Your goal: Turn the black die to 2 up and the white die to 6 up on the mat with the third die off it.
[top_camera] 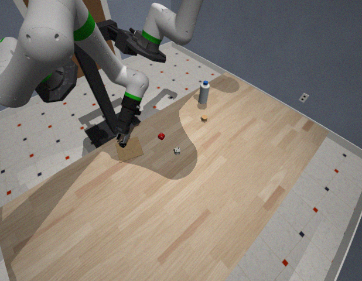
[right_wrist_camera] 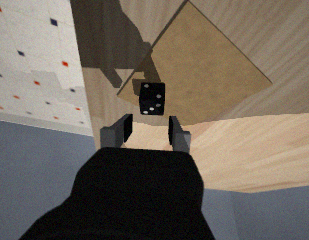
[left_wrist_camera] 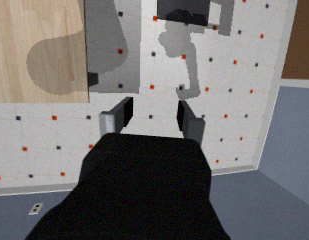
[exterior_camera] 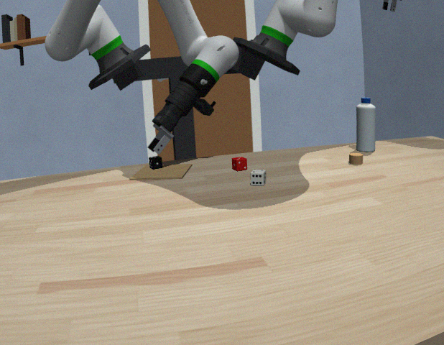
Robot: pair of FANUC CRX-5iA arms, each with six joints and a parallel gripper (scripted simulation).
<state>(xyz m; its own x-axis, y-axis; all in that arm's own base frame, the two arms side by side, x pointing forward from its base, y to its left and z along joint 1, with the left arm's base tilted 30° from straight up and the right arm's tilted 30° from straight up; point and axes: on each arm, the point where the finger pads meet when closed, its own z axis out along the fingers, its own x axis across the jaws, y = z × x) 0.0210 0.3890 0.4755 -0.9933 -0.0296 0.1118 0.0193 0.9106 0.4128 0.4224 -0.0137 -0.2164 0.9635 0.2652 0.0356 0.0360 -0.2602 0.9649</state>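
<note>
Now: the black die 1 cm to the right of my right hand and 5 cm below it. The rest, counted from my right hand: tan mat (4 cm ahead, 1 cm to the left, 6 cm below); then white die (22 cm ahead, 24 cm to the left, 5 cm below); then red die (8 cm ahead, 22 cm to the left, 5 cm below).
</note>
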